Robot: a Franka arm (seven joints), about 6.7 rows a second.
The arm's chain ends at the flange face. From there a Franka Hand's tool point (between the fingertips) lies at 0.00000 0.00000 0.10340 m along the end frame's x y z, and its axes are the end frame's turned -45 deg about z.
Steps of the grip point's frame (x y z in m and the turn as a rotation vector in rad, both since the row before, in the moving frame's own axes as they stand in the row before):
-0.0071 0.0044 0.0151 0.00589 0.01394 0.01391
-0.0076 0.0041 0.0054 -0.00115 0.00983 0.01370
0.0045 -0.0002 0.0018 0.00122 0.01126 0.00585
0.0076 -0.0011 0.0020 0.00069 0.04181 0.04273
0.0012 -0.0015 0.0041 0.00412 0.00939 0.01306
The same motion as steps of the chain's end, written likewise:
-0.0025 0.0096 0.0151 0.01402 0.00569 0.01391
-0.0033 0.0089 0.0054 0.00614 0.00776 0.01370
0.0023 -0.0024 0.0018 0.00882 0.00710 0.00585
0.0015 -0.0031 0.0021 0.03005 0.02908 0.04273
-0.0006 -0.0009 0.0041 0.00955 0.00373 0.01306

